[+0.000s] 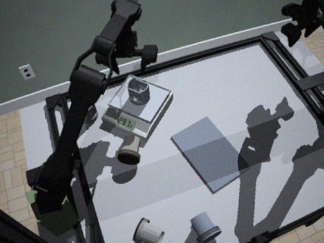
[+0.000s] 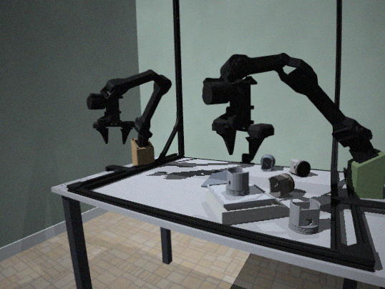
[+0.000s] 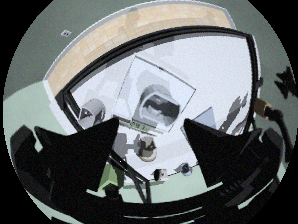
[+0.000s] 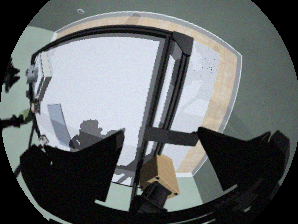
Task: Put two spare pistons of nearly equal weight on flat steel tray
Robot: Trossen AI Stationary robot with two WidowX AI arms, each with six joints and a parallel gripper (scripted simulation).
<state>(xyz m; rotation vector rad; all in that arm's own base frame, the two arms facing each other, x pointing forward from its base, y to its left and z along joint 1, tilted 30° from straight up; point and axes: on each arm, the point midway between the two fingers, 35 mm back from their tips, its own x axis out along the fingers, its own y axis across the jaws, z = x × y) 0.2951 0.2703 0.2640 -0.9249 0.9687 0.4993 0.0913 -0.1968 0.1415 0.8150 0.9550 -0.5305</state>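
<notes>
My left gripper is now 2 cm past the white scale, 1 cm to the left of it and 16 cm above it. The rest, counted from my left hand: flat steel tray (28 cm behind, 16 cm to the right, 20 cm below).
</notes>
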